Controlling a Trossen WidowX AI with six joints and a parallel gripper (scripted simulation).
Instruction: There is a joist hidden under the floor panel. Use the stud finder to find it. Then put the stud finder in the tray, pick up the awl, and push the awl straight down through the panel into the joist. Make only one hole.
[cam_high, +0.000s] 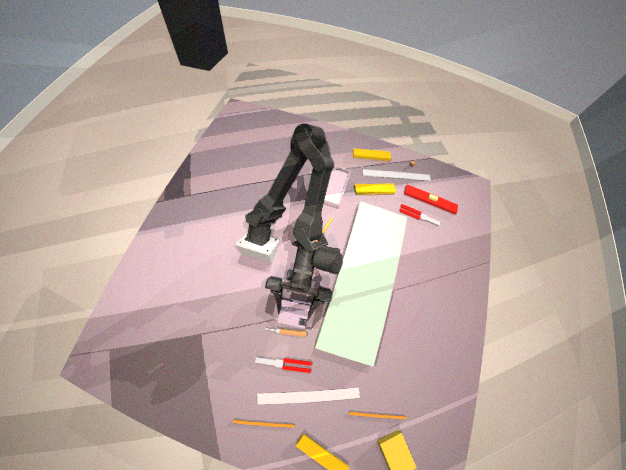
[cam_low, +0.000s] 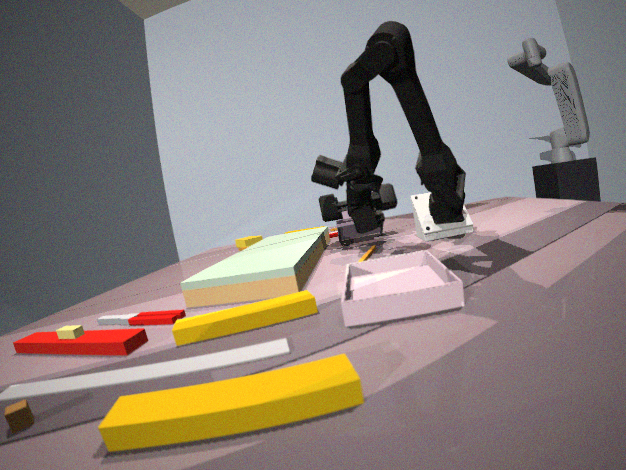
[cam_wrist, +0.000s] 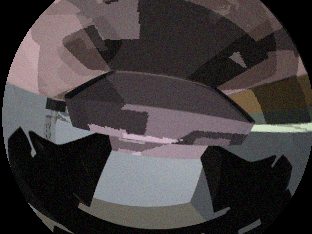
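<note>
Now: gripper tip 1 cm short of the stud finder and 1 cm above it. Also, from my gripper tip: red level: 61 cm to the left, 35 cm ahead, 5 cm below; tray: 51 cm to the left, 5 cm below, 5 cm behind; awl: 6 cm below, 5 cm to the right, 2 cm behind.
</note>
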